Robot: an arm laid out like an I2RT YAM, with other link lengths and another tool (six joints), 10 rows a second.
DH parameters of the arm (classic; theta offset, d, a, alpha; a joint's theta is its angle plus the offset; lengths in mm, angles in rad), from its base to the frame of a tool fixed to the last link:
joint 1: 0 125.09 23 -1.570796
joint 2: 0 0 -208.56 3.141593
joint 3: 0.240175 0 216.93 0
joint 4: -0.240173 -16 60.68 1.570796
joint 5: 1.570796 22.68 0 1.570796
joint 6: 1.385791 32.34 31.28 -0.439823
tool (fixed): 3.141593 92.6 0 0
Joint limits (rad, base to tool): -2.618..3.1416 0..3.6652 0..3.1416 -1.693..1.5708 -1.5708..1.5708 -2.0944..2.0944
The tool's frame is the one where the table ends.
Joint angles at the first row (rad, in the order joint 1, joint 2, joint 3, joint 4, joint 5, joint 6):
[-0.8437, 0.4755, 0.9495, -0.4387, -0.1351, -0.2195]
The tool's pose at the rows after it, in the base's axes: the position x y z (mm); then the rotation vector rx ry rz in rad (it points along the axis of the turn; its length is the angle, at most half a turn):
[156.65 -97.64 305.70 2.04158 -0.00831 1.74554]
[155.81 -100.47 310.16 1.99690 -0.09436 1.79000]
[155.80 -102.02 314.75 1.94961 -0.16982 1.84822]
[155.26 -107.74 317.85 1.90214 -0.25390 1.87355]
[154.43 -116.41 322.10 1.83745 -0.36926 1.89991]
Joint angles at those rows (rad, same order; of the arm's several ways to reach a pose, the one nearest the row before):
[-0.8438, 0.4648, 0.9449, -0.4265, -0.0831, -0.1582]
[-0.8436, 0.4587, 0.9403, -0.4081, -0.0384, -0.0968]
[-0.8436, 0.4510, 0.9327, -0.3866, -0.0061, -0.0294]
[-0.8437, 0.4556, 0.9265, -0.3637, 0.0459, 0.0196]
[-0.8437, 0.4709, 0.9250, -0.3375, 0.1192, 0.0840]

